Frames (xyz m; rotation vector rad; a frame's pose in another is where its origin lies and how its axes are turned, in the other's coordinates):
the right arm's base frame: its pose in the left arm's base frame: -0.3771 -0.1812 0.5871 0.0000 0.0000 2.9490
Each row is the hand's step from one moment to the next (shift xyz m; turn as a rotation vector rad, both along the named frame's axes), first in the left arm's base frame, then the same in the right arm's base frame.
Working: the left arm's base frame: its pose in the right arm's base frame: -0.3354 -0.2500 -0.5871 0.0000 0.0000 -2.9490

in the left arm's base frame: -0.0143 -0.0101 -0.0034 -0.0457 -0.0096 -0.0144
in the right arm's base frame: 0.0121 0.0127 -0.0034 0.0430 0.0182 -0.0144
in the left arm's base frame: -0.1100 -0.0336 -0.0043 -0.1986 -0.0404 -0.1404
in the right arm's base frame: 0.1015 0.0540 -0.0043 0.1872 0.0777 -0.1404
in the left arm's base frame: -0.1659 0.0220 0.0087 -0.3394 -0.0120 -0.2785
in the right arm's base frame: 0.1670 0.0102 0.0087 0.3308 0.0767 -0.2785
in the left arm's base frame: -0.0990 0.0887 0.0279 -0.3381 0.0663 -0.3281
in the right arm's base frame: 0.1141 -0.0681 0.0279 0.3445 -0.0004 -0.3281
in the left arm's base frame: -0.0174 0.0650 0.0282 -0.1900 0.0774 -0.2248
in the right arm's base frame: 0.0295 -0.0605 0.0282 0.2013 -0.0396 -0.2248
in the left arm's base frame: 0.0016 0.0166 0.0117 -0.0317 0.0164 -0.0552
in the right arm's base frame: 0.0016 -0.0166 0.0117 0.0343 -0.0100 -0.0552
